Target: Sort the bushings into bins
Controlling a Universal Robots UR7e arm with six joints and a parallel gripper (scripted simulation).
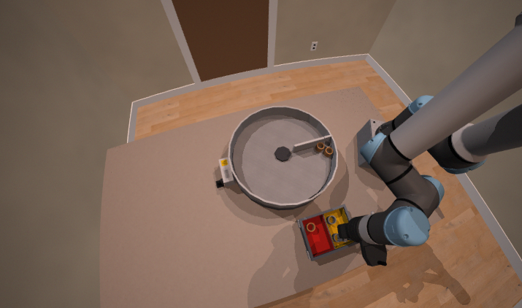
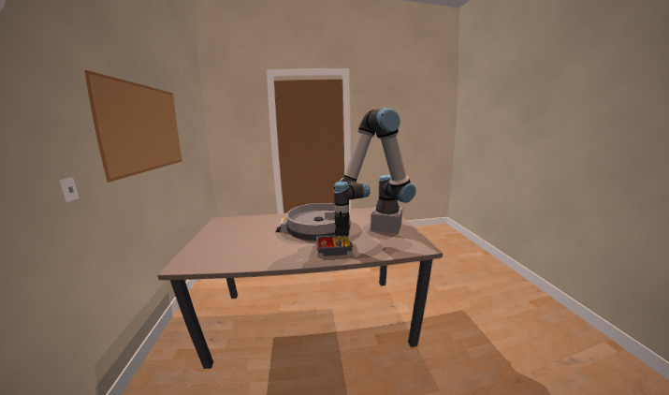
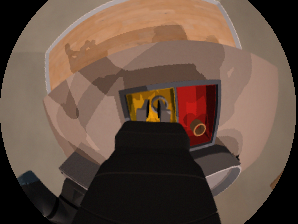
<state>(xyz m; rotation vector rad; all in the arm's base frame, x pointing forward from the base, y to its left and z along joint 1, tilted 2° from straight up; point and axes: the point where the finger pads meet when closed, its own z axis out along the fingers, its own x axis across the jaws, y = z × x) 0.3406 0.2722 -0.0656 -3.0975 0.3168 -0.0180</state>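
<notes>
Right now the red bin is 40 mm ahead of my hand, 40 mm to the right of it and 20 mm below it. Round my hand: turntable: 110 mm ahead, 370 mm to the right.
</notes>
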